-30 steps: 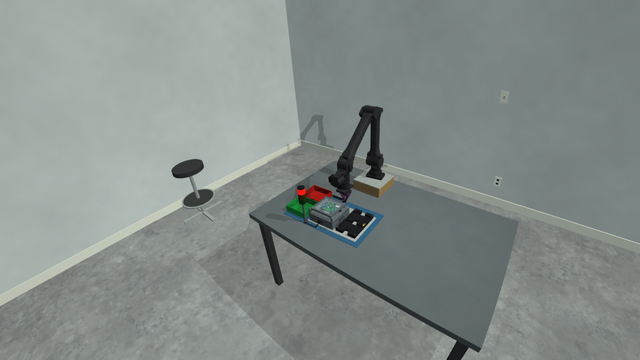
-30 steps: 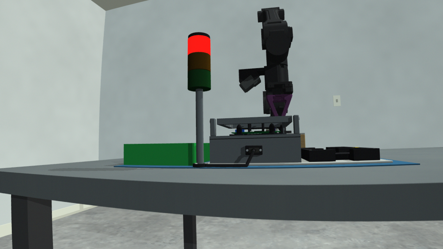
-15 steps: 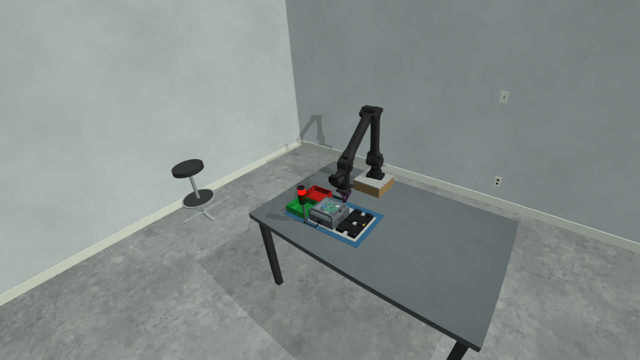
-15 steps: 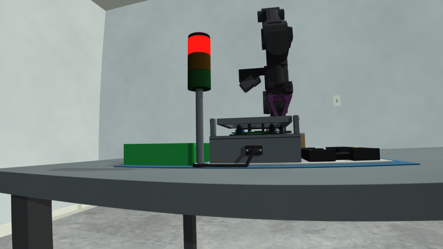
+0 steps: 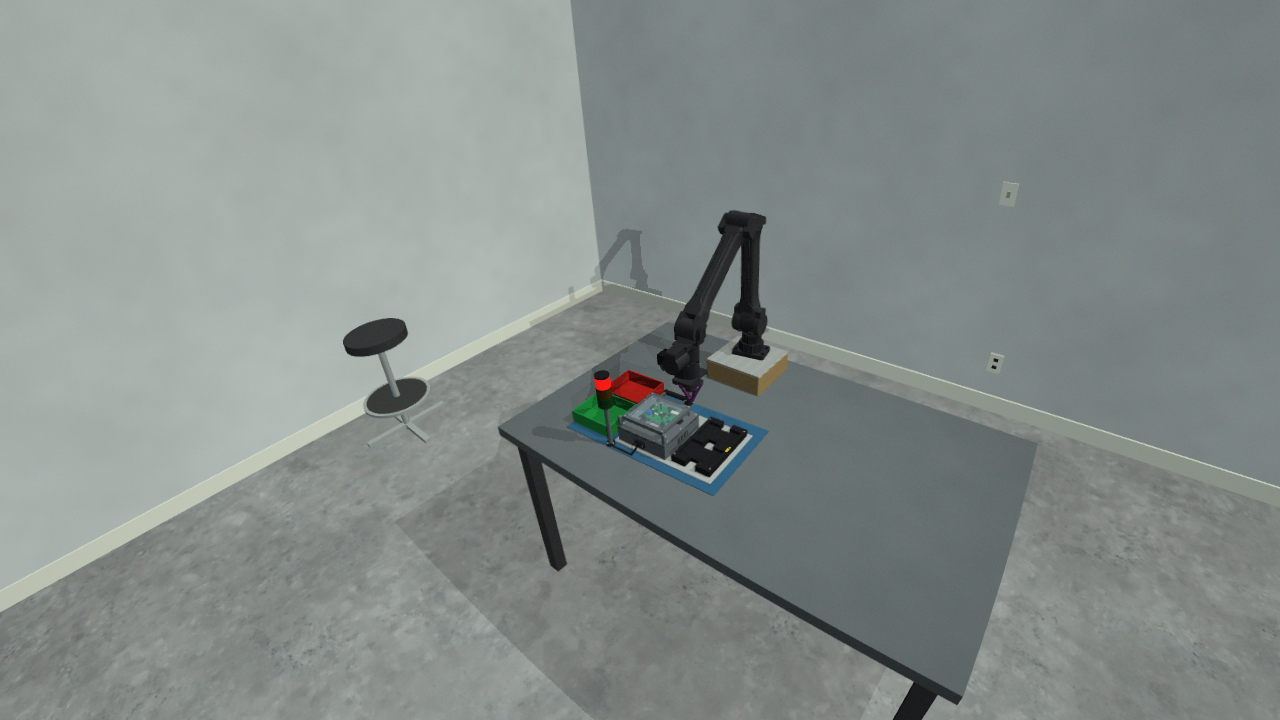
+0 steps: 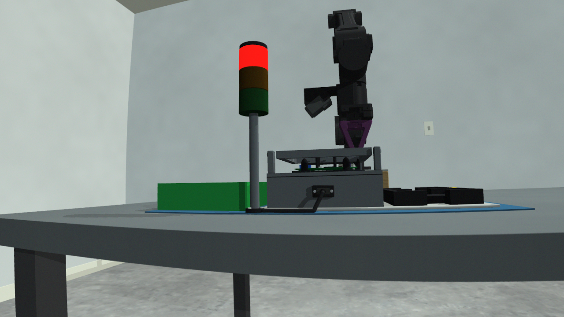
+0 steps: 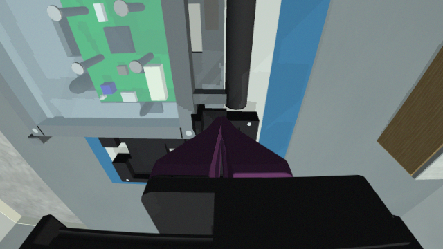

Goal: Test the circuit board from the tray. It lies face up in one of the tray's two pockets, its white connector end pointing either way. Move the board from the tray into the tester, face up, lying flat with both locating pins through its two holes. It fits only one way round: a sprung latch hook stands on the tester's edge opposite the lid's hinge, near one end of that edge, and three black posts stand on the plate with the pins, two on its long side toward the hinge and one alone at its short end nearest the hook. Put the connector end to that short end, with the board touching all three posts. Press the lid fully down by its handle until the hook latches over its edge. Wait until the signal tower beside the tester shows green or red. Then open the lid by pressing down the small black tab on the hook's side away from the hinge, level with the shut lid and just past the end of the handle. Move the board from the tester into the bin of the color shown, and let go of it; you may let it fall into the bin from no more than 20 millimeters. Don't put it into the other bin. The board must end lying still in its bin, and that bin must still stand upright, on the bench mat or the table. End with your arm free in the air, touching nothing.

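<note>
Now: hand 1 cm short of the black latch hook and 1 cm above it. From my hand the other things lie so: green circuit board: 7 cm ahead, 7 cm to the right, 3 cm below; black tester plate: 7 cm ahead, 6 cm to the right, 4 cm below; clear lid: 7 cm ahead, 7 cm to the right, 2 cm below.
</note>
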